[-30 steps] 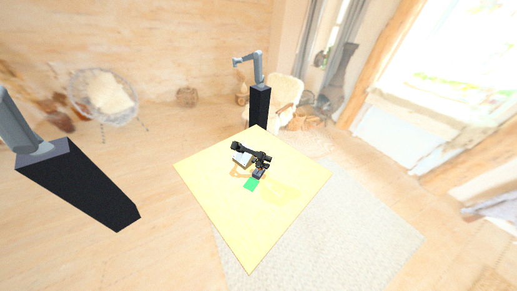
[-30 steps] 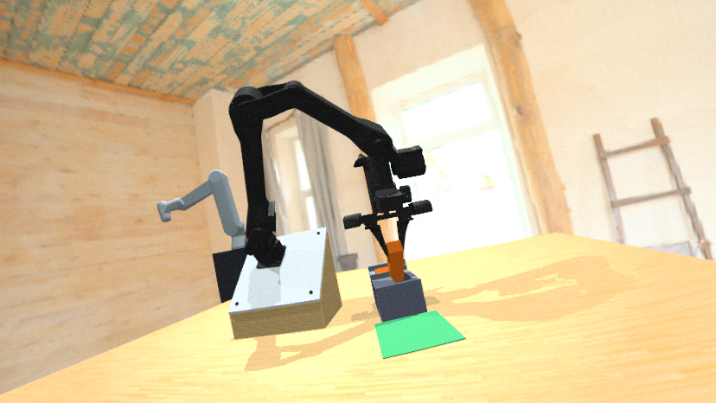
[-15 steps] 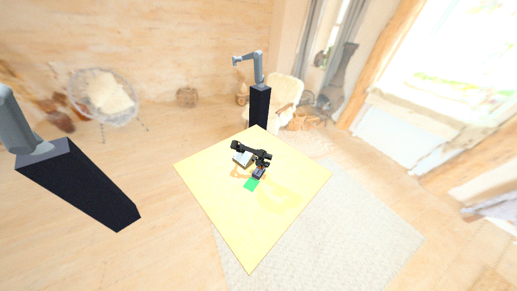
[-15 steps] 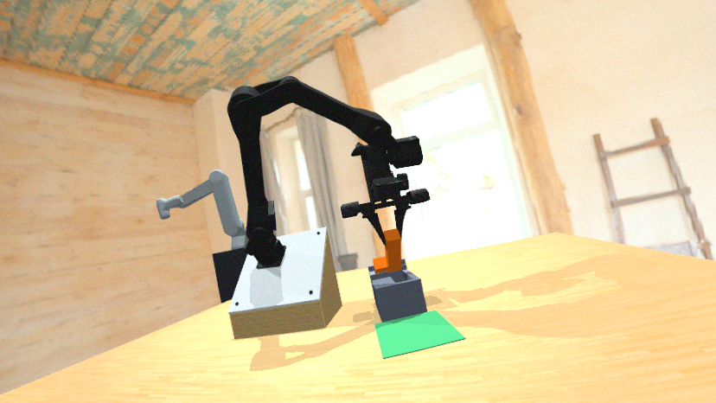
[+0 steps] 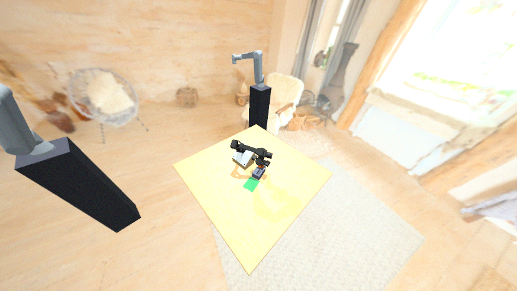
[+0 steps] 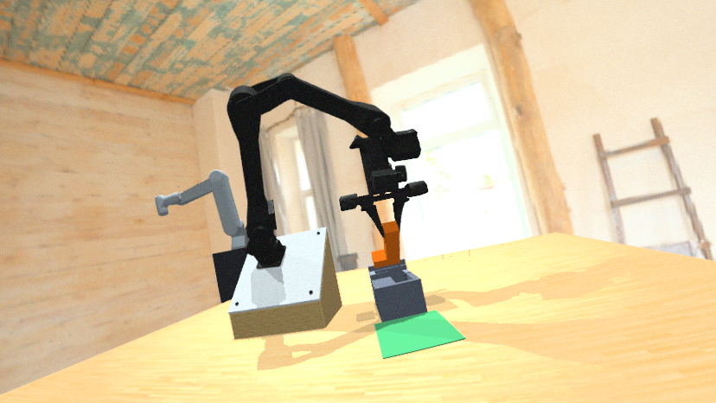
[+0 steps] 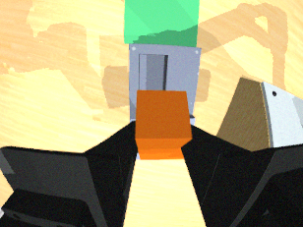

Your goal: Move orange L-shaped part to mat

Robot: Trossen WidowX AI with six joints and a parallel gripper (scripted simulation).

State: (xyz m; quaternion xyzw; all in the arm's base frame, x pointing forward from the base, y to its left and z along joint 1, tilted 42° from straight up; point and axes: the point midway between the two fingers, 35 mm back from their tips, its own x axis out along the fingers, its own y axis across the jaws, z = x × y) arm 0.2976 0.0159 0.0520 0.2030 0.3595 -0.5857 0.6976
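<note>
Now: the green mat 170 mm below my gripper tip, 140 mm to the right of it and 20 mm ahead of it. The rest, counted from my gripper tip: orange L-shaped part (30 mm to the left, 30 mm below, 20 mm behind).
</note>
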